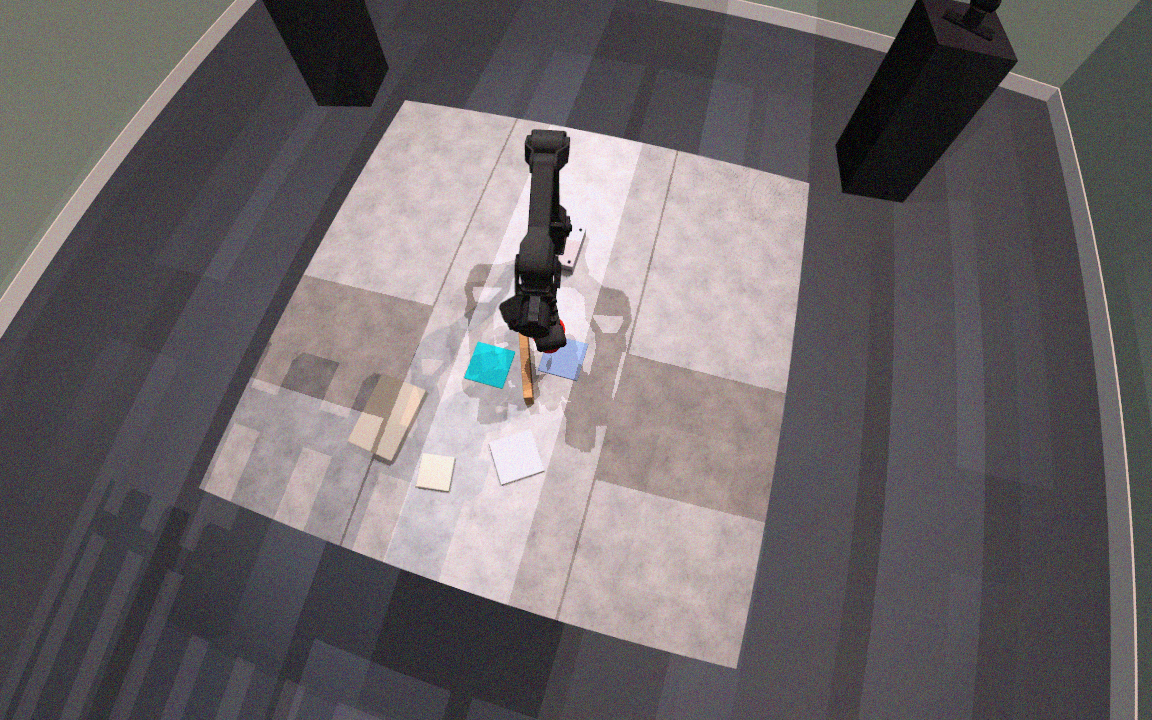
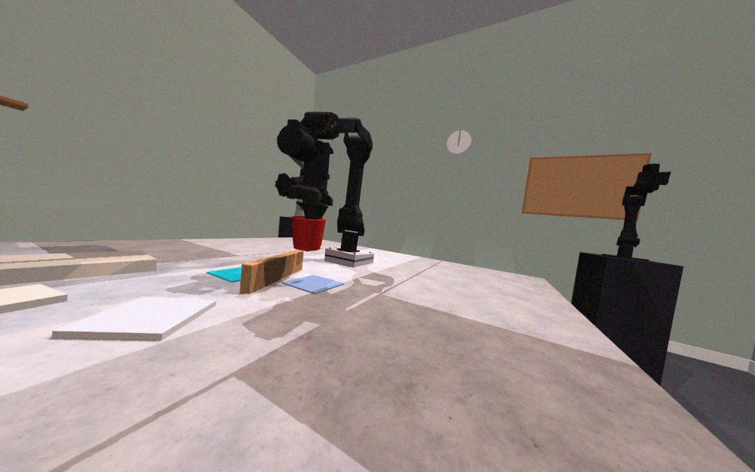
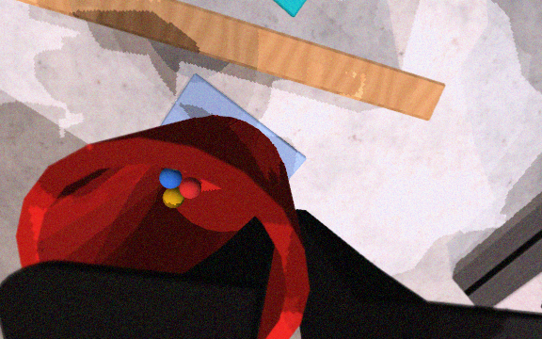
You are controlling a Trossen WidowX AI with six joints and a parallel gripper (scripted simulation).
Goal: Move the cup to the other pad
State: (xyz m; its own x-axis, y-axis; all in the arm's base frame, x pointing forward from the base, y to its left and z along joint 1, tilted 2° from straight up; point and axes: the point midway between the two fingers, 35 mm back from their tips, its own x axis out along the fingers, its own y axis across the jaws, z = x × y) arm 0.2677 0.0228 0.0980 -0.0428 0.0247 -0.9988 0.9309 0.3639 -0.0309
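My gripper tip is 50 mm short of the green marble, 20 mm above it and 10 mm to the right of it. From my gripper tip the other things lie so: yellow marble 40 mm ahead, 30 mm to the left, 20 mm below; red cup 30 mm ahead, 10 mm to the left; blue marble 50 mm ahead, 20 mm to the left, 20 mm below.
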